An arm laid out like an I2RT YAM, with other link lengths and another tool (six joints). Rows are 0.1 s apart.
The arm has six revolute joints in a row. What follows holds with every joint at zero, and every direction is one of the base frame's. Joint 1 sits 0.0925 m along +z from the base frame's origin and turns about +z. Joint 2 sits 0.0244 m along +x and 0.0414 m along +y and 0.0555 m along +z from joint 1 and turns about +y. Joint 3 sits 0.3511 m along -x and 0.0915 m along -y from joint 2 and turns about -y. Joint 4 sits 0.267 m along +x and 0.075 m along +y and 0.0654 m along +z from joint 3 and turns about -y. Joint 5 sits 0.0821 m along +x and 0.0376 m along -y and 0.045 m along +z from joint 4 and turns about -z. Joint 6 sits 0.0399 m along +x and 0.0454 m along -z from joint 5 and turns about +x. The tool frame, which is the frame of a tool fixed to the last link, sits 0.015 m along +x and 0.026 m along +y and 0.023 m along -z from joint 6; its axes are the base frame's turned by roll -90.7, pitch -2.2 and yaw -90 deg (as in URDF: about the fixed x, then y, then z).
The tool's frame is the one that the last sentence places.
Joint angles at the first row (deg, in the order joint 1, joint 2, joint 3, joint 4, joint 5, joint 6):
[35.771, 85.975, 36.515, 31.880, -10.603, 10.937]
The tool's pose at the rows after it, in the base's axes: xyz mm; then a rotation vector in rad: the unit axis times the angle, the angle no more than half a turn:
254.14 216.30 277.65 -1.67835 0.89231 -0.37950
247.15 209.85 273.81 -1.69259 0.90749 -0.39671
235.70 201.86 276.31 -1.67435 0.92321 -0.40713
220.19 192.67 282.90 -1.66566 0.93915 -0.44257
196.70 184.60 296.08 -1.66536 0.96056 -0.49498
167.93 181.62 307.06 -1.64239 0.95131 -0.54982
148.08 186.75 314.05 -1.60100 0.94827 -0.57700
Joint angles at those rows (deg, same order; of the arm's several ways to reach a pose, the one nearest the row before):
[35.937, 84.684, 34.424, 32.805, -9.543, 11.250]
[35.930, 83.242, 32.875, 31.943, -8.473, 10.740]
[36.118, 80.277, 30.864, 31.582, -7.335, 11.513]
[36.931, 75.619, 29.339, 28.746, -4.657, 11.471]
[39.618, 68.661, 28.957, 22.006, 0.591, 11.418]
[44.989, 61.884, 27.984, 17.808, 7.735, 11.592]
[50.915, 58.617, 27.450, 17.000, 14.757, 12.939]

